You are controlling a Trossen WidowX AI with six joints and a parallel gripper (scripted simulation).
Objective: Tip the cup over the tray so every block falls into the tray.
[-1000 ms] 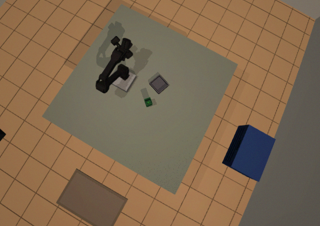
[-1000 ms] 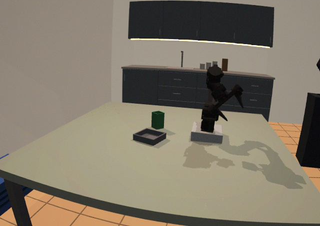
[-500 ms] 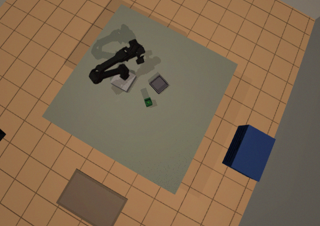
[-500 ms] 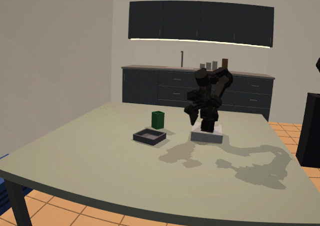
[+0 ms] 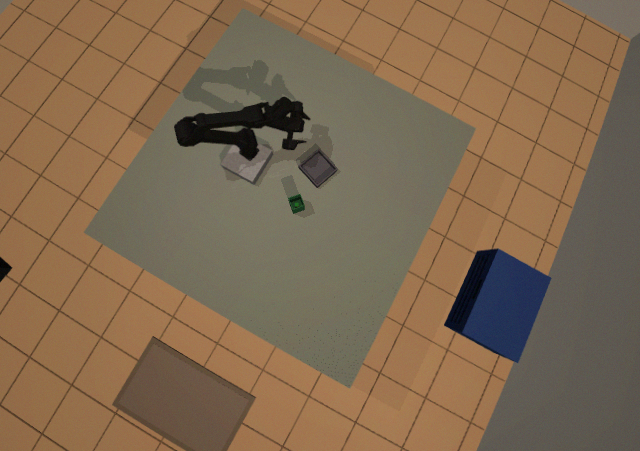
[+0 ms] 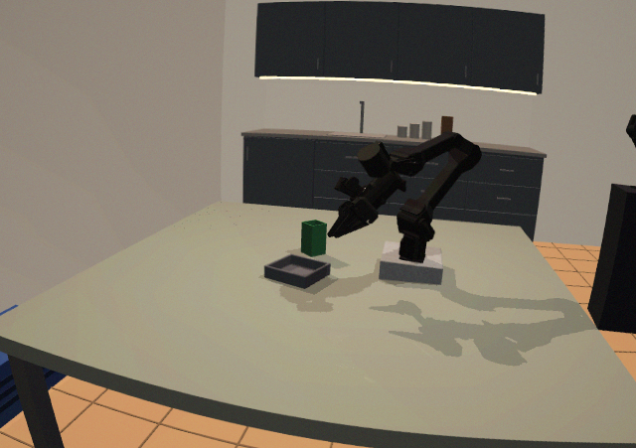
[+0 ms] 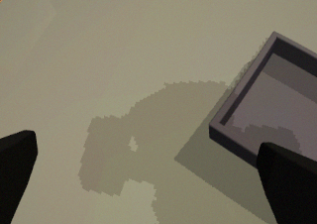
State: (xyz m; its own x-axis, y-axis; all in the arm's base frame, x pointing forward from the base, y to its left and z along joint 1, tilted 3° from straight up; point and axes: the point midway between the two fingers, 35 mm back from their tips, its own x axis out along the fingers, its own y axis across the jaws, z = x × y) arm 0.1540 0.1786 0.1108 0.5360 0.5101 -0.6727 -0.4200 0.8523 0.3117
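My gripper tip is now 140 mm short of the bright green block, 260 mm to the left of it and 100 mm above it. The rest, counted from my gripper tip: square green cup (140 mm ahead, 260 mm to the right, 120 mm below); then shallow dark grey tray (110 mm ahead, 70 mm to the right, 140 mm below).
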